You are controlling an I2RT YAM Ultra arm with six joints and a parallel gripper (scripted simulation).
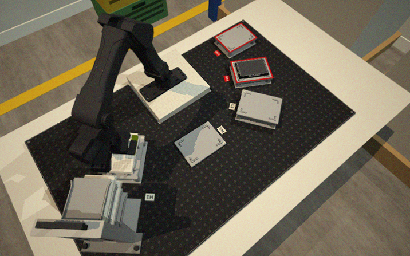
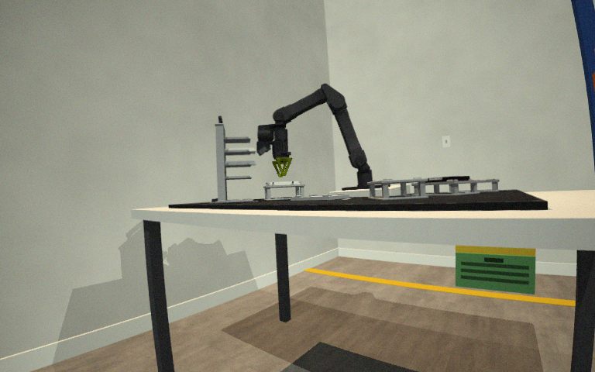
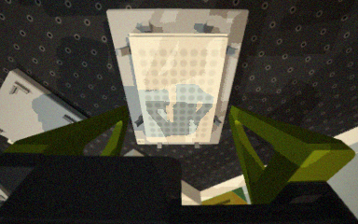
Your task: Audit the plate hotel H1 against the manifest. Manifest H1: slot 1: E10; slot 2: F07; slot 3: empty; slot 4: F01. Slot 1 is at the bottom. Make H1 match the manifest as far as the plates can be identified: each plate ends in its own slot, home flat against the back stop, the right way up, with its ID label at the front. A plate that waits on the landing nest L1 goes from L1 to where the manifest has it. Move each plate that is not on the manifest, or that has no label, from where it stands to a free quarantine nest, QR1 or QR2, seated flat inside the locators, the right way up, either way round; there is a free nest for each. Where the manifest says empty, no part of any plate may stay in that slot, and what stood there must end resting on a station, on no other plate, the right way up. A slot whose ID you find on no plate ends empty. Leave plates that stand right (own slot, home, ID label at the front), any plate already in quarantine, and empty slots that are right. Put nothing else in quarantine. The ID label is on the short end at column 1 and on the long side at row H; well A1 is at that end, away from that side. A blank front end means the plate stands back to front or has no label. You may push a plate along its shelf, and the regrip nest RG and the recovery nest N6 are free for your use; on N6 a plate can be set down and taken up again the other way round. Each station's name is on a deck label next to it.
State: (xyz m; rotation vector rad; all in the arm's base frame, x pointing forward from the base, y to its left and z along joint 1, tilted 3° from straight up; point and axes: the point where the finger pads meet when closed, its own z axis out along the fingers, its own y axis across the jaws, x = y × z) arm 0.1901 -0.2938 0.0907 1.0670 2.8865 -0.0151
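The white well plate lies 40 mm below my hand. Also, from my hand: regrip nest: 50 mm below; then H1 deck label: 160 mm ahead, 110 mm below, 10 mm to the right; then plate hotel H1: 190 mm ahead, 170 mm to the right, 50 mm above.
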